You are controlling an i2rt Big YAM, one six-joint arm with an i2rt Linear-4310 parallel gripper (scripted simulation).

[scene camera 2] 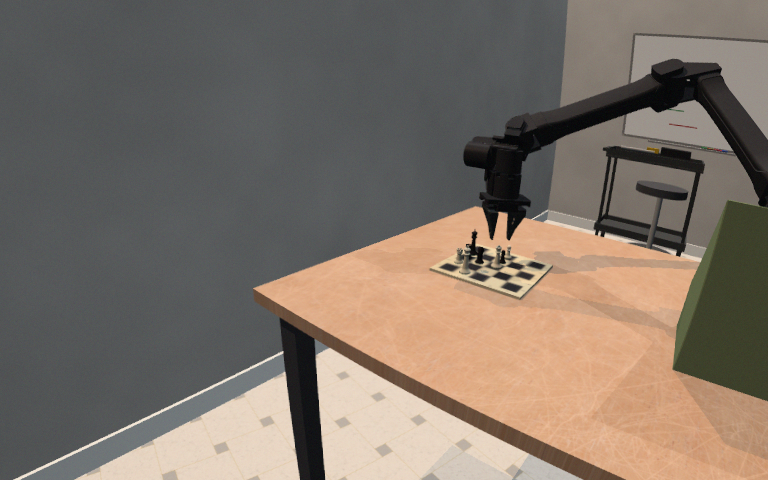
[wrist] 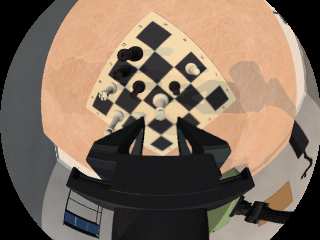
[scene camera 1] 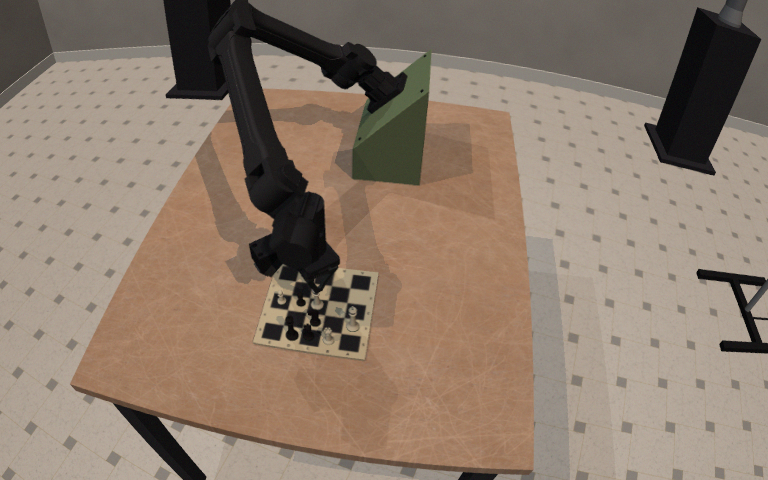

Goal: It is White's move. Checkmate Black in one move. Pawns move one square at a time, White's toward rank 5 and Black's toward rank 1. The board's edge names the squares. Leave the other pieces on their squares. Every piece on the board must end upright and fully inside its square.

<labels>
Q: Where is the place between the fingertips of my gripper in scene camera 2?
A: At 499, 239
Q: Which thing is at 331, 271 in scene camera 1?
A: My gripper.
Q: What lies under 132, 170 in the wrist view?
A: My gripper.
</labels>
